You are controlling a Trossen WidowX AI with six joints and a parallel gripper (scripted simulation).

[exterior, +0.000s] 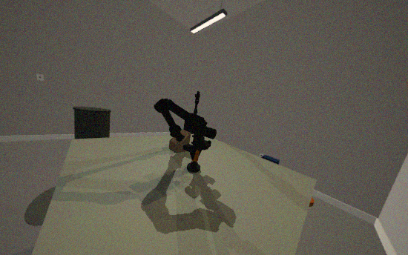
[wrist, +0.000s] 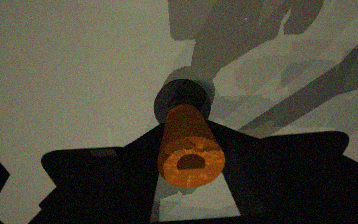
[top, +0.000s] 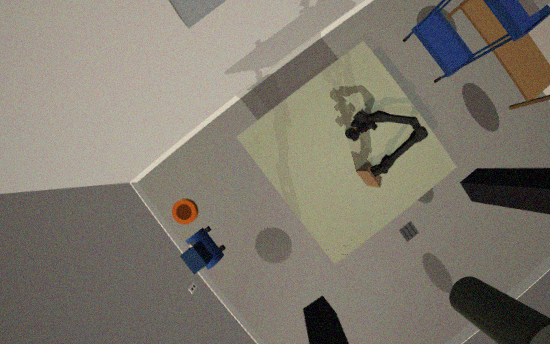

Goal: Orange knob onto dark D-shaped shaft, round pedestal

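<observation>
My gripper tip is now 2 cm below the orange knob. Also, from my gripper tip: dark round pedestal: 4 cm below.
</observation>
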